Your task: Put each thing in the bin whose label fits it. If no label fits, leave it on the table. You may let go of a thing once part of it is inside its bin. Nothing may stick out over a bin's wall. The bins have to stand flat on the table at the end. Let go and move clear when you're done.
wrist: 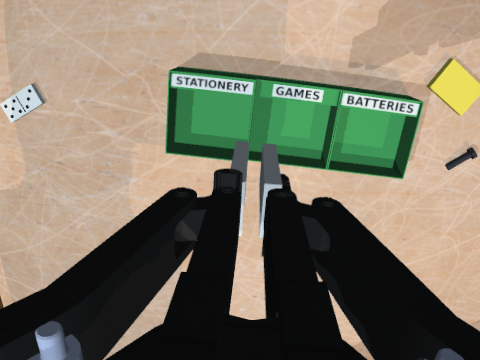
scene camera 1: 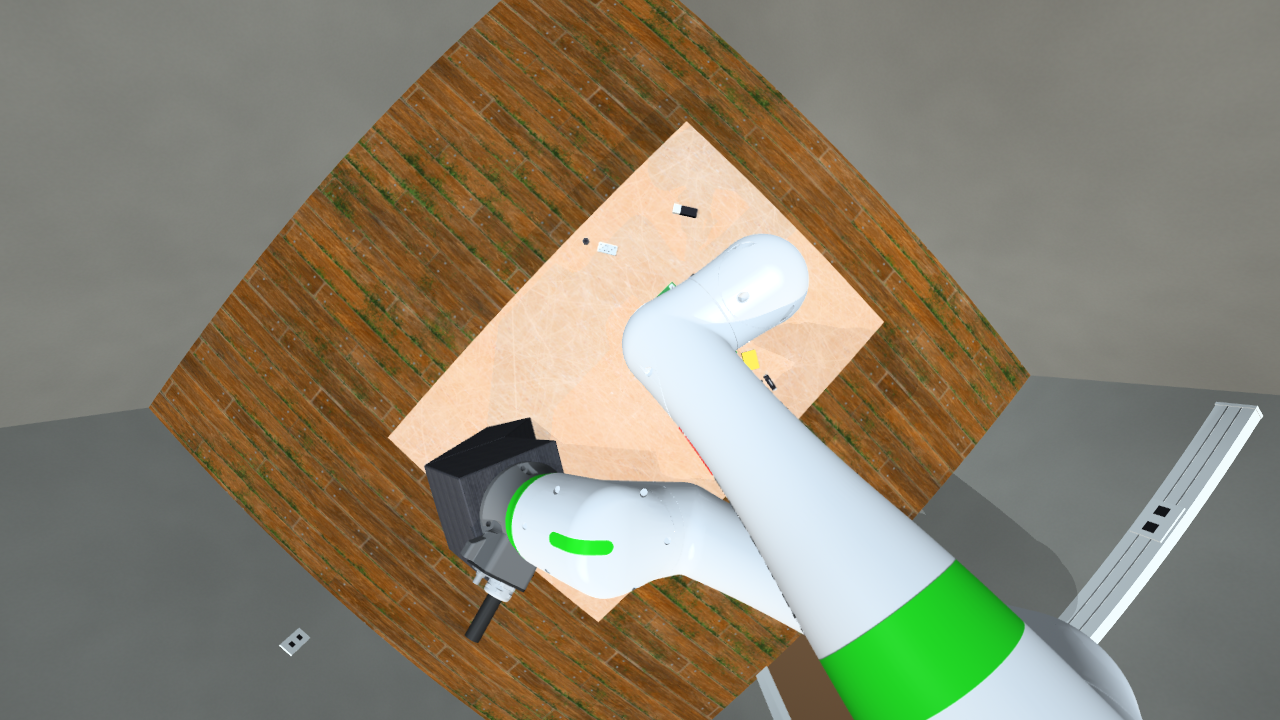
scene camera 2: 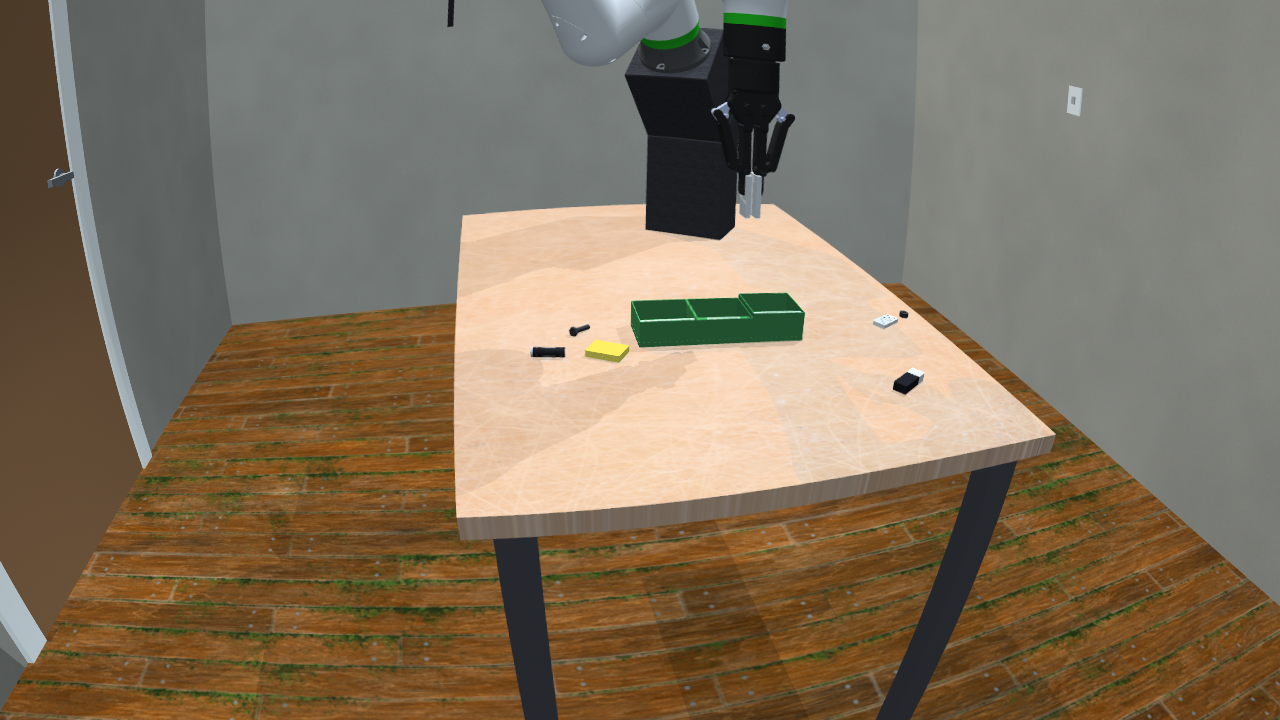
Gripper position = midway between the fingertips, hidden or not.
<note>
In view: my gripper (scene camera 2: 749, 216), a yellow pad (scene camera 2: 603, 350) and a green three-part bin (scene camera 2: 738, 323).
The green three-part bin is seen too in the wrist view (wrist: 201, 124). My gripper shows as well in the wrist view (wrist: 254, 163).
</note>
